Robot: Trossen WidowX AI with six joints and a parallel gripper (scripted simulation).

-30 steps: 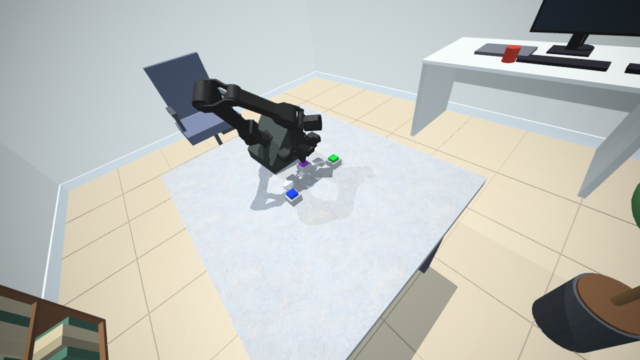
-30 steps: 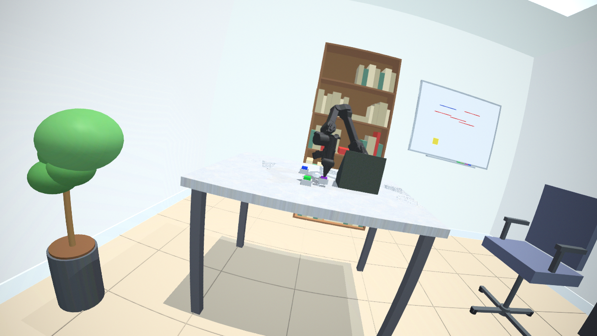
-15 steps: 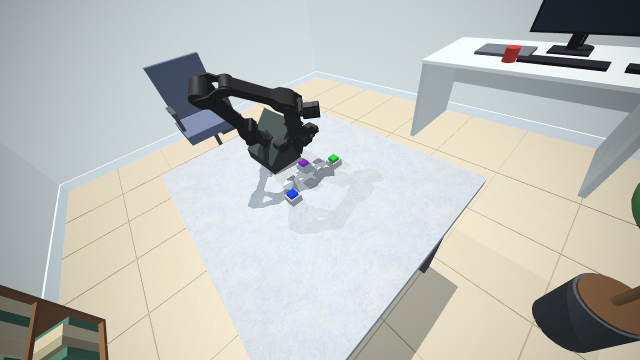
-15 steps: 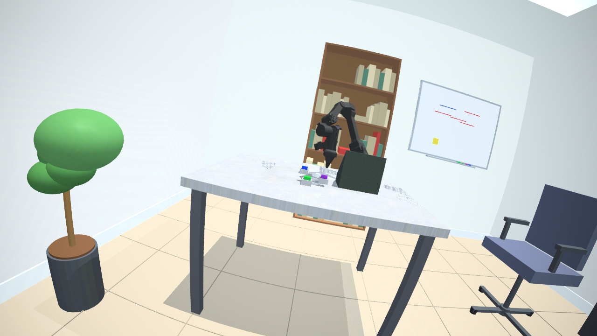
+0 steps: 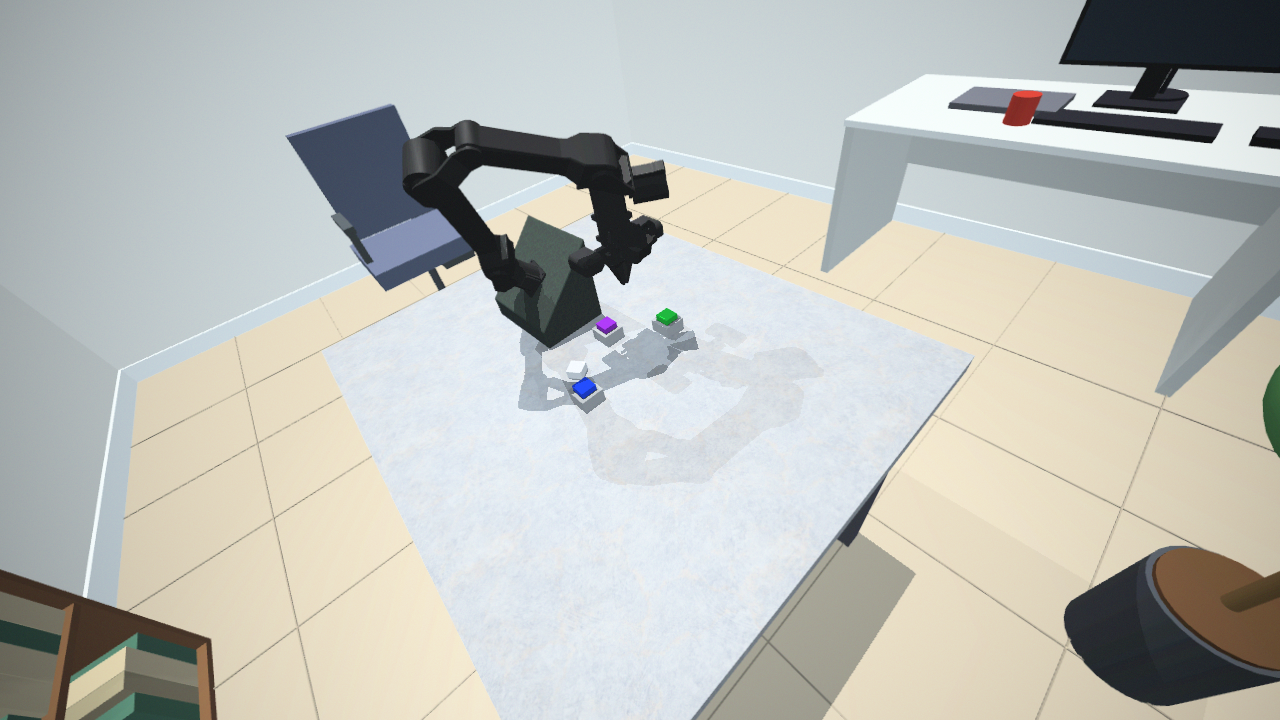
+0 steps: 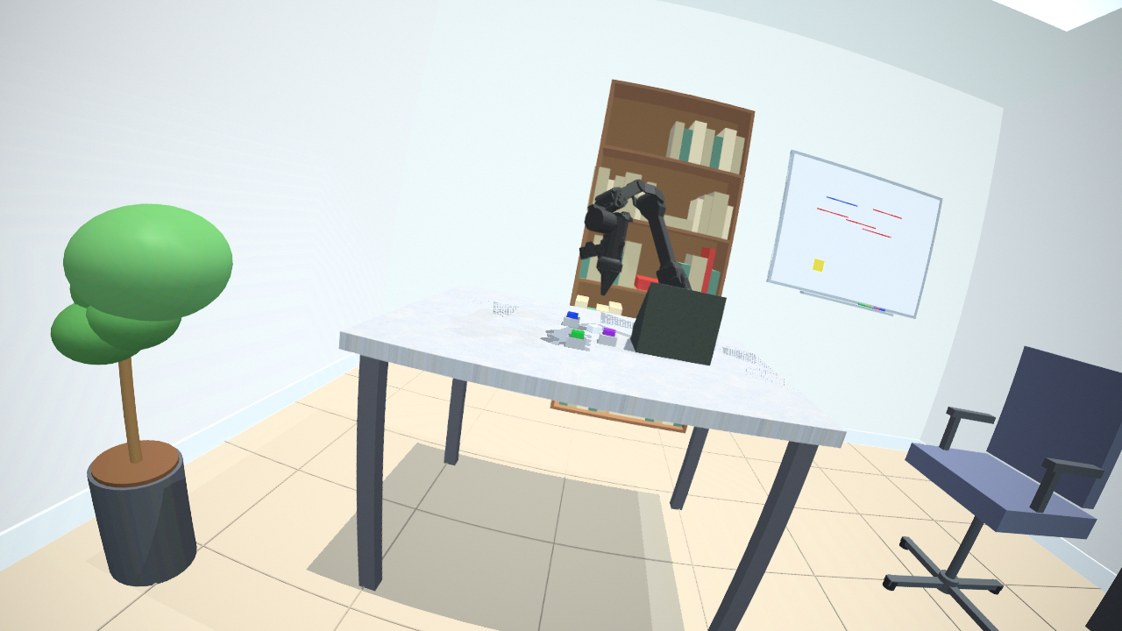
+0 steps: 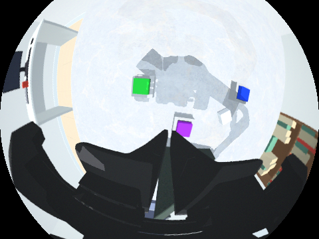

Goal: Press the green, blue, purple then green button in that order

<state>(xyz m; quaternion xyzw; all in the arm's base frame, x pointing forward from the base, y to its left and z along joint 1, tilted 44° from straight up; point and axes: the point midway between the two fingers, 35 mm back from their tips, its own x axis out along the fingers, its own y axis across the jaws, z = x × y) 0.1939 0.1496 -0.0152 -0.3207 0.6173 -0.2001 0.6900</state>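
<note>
Now: gripper tip 40 mm short of the green button, 70 mm to the right of it and 100 mm above it. Round my gripper tip: purple button (30 mm behind, 50 mm to the right, 100 mm below); blue button (90 mm ahead, 170 mm to the right, 100 mm below).
</note>
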